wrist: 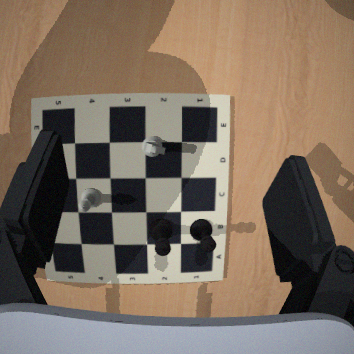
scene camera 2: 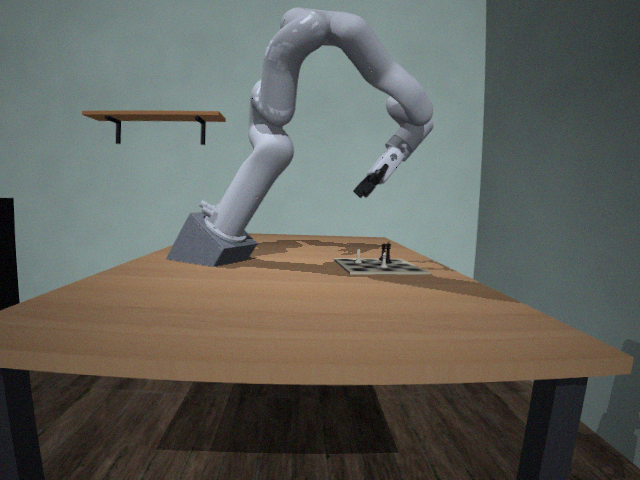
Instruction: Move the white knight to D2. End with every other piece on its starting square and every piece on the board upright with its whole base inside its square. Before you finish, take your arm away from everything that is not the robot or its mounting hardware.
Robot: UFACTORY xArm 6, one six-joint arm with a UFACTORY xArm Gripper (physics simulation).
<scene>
The pictures show: my gripper and a chessboard.
My gripper is seen too in the wrist view.
</scene>
